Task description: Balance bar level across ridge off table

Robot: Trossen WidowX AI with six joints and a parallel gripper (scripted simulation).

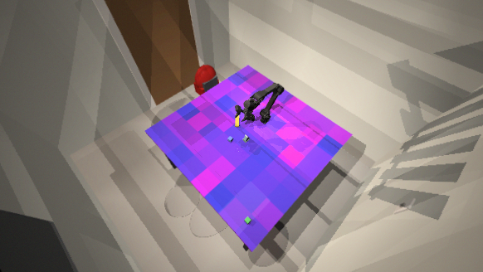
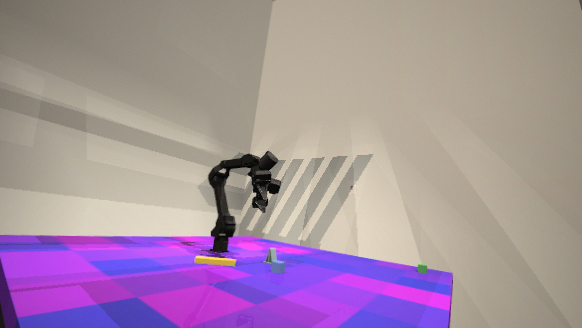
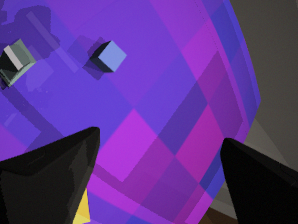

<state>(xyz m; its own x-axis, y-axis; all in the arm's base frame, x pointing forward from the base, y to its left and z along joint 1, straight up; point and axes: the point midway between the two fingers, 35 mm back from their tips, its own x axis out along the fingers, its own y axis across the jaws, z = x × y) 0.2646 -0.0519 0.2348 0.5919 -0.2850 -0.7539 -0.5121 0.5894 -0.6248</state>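
Right now my gripper tip is 200 mm above the yellow bar, 110 mm to the left of it and 100 mm past it. From my gripper tip the other things lie so: green cube 560 mm to the left, 450 mm ahead, 190 mm below; light blue cube 190 mm below, 90 mm ahead.
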